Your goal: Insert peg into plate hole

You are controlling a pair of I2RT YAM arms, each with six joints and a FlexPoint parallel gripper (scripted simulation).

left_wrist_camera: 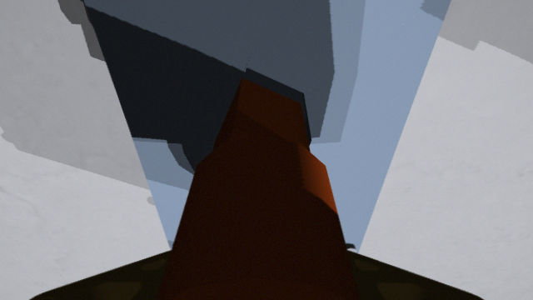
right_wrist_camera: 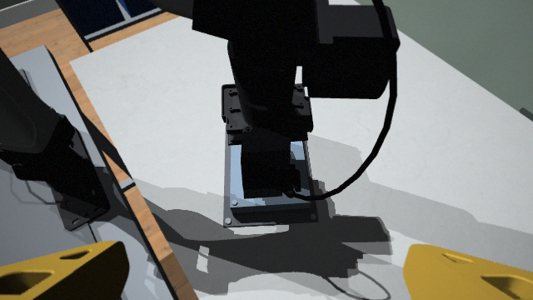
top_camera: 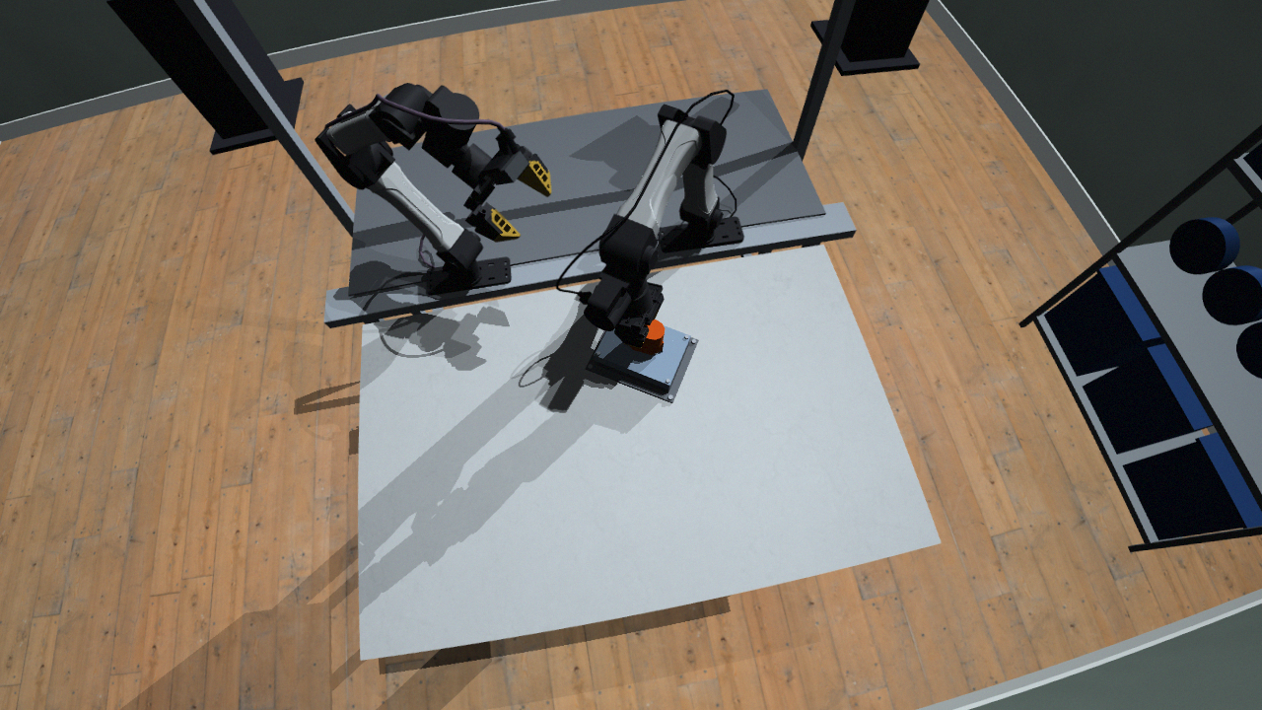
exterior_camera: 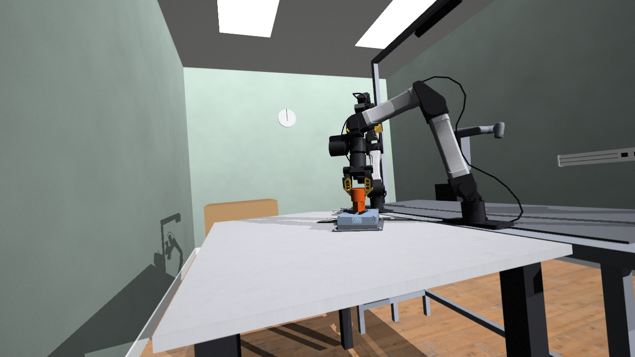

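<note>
My left gripper is now 80 mm above the light-blue plate. From my left hand the other things lie so: orange peg: 20 mm below; mounting rail: 280 mm behind, 70 mm to the right, 130 mm below.
</note>
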